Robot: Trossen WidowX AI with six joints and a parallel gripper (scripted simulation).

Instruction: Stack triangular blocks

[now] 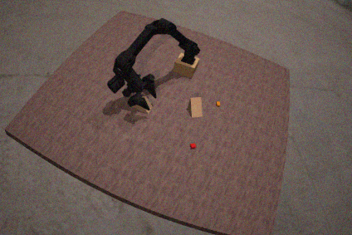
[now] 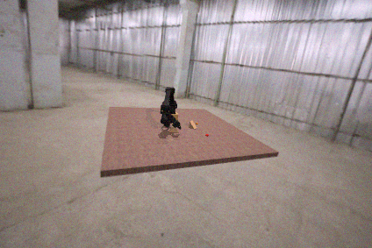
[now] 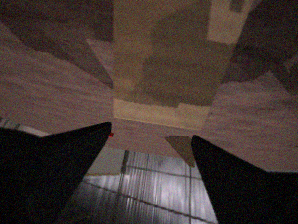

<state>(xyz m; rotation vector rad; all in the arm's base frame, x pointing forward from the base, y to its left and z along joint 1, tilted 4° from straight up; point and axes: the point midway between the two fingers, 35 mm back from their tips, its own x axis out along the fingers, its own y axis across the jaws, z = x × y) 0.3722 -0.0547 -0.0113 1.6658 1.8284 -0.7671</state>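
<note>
The tan triangular block is 50 mm to the right of my gripper tip and 20 mm below it. The rest, counted from my gripper tip: orange cube: 260 mm to the left, 210 mm behind, 40 mm below; small red piece: 120 mm behind, 90 mm to the right, 40 mm below.
</note>
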